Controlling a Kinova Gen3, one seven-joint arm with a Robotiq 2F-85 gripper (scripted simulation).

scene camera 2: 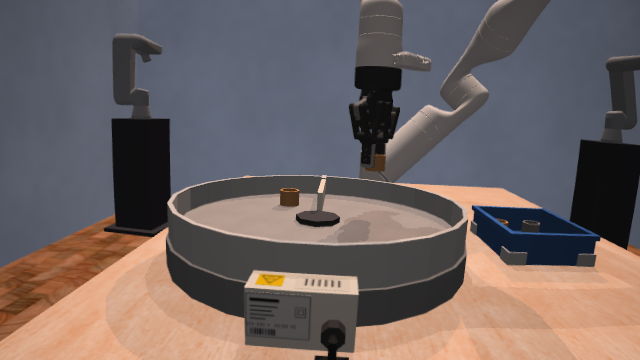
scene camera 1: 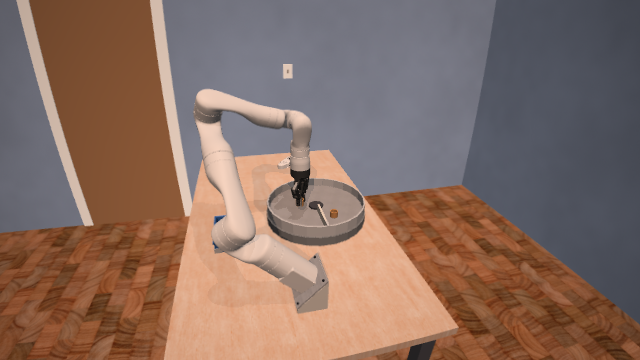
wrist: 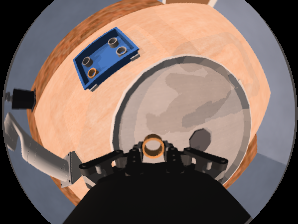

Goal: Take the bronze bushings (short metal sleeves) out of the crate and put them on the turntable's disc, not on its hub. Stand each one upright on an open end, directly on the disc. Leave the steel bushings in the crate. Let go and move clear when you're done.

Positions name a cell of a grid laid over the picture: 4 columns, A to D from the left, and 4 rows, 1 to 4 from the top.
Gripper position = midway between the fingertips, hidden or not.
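Scene camera 1 gives me a grey turntable disc (scene camera 1: B3). In the second scene view there's my gripper (scene camera 2: C2), the disc again (scene camera 2: C3), and a blue crate (scene camera 2: D3). And on the wrist I can see the crate (wrist: B1), the disc (wrist: C2) and my own gripper (wrist: C3).
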